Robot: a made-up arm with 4 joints.
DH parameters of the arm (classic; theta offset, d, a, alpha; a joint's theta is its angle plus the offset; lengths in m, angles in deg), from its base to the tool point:
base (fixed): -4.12 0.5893 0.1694 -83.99
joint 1: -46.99 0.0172 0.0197 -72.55
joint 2: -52.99 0.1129 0.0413 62
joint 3: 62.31 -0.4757 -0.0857 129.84
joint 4: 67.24 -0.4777 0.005 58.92
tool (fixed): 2.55 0.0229 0 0
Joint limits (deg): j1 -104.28..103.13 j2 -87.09..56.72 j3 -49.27..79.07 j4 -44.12..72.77
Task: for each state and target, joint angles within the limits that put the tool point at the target. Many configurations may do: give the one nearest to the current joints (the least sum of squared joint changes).
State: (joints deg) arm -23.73 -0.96 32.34 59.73
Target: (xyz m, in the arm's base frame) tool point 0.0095 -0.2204 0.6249
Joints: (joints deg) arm -13.31 -18.48 68.90 37.26
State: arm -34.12 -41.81 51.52 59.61
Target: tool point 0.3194 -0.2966 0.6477
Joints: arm -2.36 -44.37 25.03 61.86
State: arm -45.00 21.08 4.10 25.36
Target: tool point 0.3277 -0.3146 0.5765
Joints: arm -75.04 7.04 11.44 36.86
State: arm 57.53 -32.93 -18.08 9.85
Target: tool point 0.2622 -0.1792 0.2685
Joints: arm 91.34 -55.74 9.59 25.32
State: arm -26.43 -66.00 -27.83 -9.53
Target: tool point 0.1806 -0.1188 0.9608
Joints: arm -52.39 -82.59 13.00 -5.13
